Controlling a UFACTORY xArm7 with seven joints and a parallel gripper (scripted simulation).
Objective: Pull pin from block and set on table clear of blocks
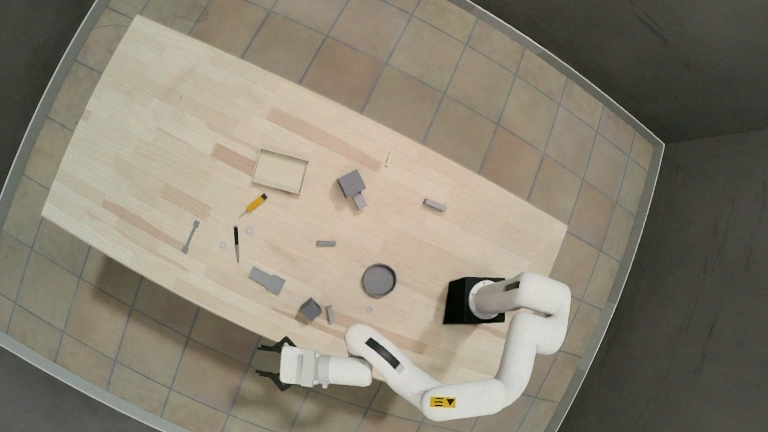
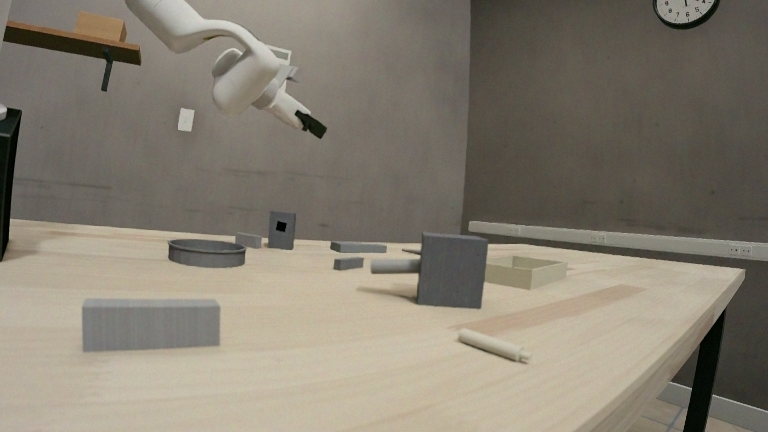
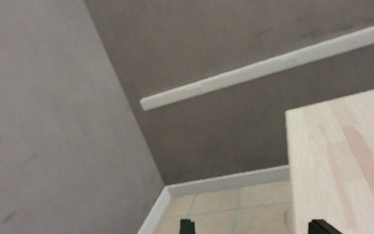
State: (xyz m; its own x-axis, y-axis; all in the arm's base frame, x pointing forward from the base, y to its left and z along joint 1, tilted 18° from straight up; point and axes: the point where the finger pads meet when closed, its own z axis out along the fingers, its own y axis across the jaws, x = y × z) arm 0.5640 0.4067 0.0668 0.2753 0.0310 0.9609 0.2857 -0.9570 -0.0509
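The small grey bar is 340 mm to the right of my hand, 270 mm below it and 60 mm behind it. Also, from my hand: shallow tray: 490 mm to the right, 270 mm below, 160 mm ahead; then yellow-handled tool: 360 mm to the right, 270 mm below, 200 mm ahead; then round grey dish: 300 mm to the right, 270 mm below, 260 mm behind.
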